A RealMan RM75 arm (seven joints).
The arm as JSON. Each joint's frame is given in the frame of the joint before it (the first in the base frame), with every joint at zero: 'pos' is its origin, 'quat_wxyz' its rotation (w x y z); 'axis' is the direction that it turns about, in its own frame. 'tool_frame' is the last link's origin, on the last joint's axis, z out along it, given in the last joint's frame.
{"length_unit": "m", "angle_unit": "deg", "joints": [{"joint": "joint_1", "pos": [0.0, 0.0, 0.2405], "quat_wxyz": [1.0, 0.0, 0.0, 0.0], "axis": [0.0, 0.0, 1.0]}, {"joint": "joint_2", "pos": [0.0, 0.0, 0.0], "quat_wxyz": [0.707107, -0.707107, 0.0, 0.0], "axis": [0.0, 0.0, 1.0]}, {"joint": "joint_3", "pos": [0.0, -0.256, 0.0], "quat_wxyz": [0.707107, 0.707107, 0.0, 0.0], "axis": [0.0, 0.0, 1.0]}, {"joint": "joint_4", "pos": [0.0, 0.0, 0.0], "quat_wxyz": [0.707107, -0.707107, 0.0, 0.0], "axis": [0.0, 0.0, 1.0]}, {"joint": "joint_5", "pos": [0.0, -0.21, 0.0], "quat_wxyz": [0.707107, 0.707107, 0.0, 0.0], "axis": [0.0, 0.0, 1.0]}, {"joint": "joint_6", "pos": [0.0, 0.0, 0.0], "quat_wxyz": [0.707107, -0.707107, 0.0, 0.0], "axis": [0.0, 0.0, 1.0]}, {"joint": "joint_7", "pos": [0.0, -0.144, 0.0], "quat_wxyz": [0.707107, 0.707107, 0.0, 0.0], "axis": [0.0, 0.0, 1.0]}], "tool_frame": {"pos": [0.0, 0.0, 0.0], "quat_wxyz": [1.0, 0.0, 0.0, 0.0]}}
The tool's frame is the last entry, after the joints.
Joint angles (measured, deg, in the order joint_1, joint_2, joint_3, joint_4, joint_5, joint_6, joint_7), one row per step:
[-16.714 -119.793 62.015 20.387 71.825 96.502 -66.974]
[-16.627 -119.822 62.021 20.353 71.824 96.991 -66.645]
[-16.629 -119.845 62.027 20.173 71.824 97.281 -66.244]
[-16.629 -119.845 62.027 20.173 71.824 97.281 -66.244]
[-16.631 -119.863 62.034 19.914 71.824 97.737 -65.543]
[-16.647 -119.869 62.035 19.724 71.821 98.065 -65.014]
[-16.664 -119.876 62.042 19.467 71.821 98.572 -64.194]
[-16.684 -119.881 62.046 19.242 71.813 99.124 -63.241]
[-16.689 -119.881 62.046 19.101 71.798 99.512 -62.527]
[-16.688 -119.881 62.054 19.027 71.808 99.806 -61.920]
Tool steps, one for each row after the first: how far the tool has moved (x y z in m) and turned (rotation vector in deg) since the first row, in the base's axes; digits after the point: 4 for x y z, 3 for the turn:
[0.0006 -0.0013 0.0002 0.140 -0.188 -0.433]
[0.0009 -0.0022 0.0000 0.279 -0.259 -0.727]
[0.0009 -0.0022 0.0000 0.279 -0.259 -0.727]
[0.0013 -0.0034 -0.0002 0.572 -0.316 -1.239]
[0.0017 -0.0043 -0.0003 0.810 -0.344 -1.627]
[0.0022 -0.0056 -0.0004 1.196 -0.372 -2.249]
[0.0029 -0.0068 -0.0003 1.706 -0.365 -2.992]
[0.0034 -0.0077 -0.0001 2.121 -0.338 -3.534]
[0.0037 -0.0083 0.0000 2.481 -0.266 -4.008]

